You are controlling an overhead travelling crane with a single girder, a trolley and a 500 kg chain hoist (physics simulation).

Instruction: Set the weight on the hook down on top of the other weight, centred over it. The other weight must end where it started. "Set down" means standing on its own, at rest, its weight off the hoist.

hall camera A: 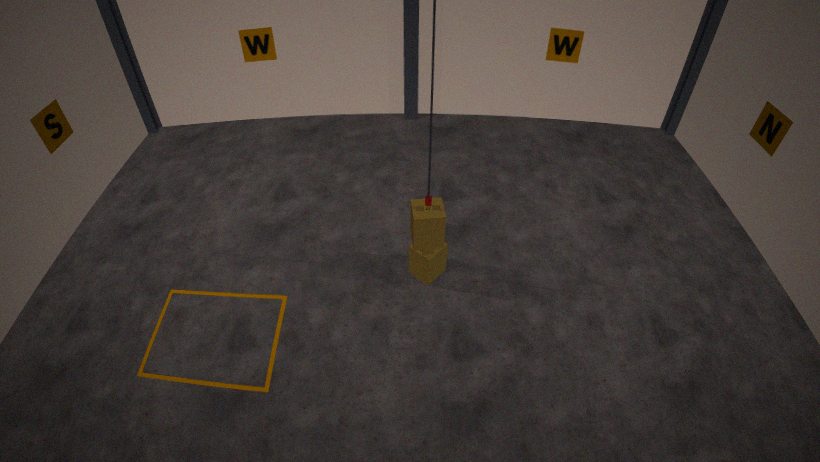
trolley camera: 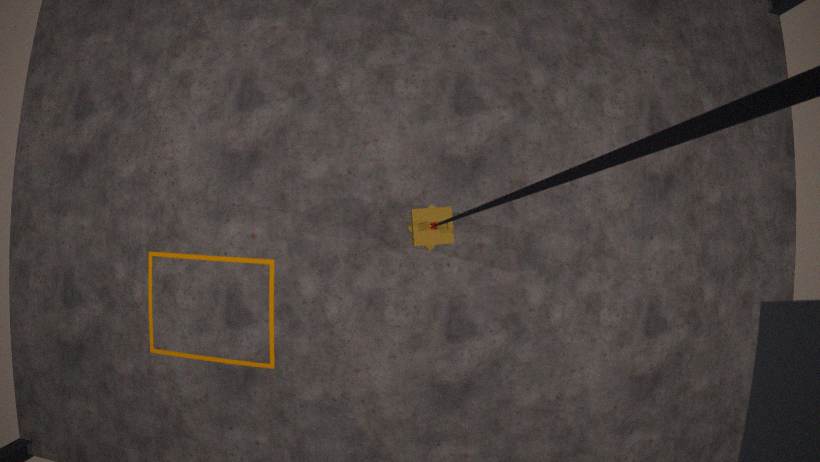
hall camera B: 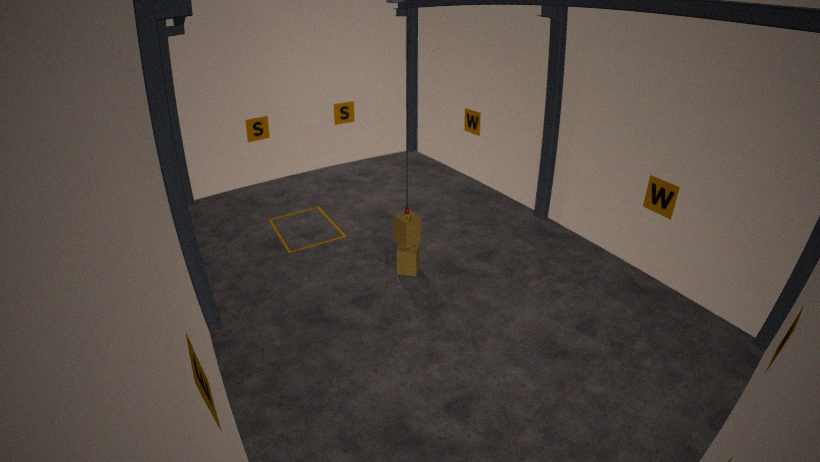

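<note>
The upper yellow weight point(hall camera A: 428, 230) point(hall camera B: 406, 231) point(trolley camera: 422, 238) hangs upright from my hook point(hall camera A: 428, 202) point(hall camera B: 407, 211) point(trolley camera: 433, 226), under a chain that looks straight. The other yellow weight point(hall camera A: 427, 268) point(hall camera B: 407, 262) point(trolley camera: 430, 247) stands on the floor directly beneath, turned about an eighth of a turn against the upper one. In the trolley view its corners show past the upper weight's left, top and bottom edges; its right corner is hidden. The undersides and top face meet closely in both hall views; whether they touch cannot be told.
A yellow outlined rectangle point(hall camera A: 277, 344) point(hall camera B: 279, 235) point(trolley camera: 271, 313) is marked on the floor, to the left of the weights in all views. Walls with lettered signs and dark steel columns point(hall camera A: 410, 57) point(hall camera B: 550, 114) surround the floor.
</note>
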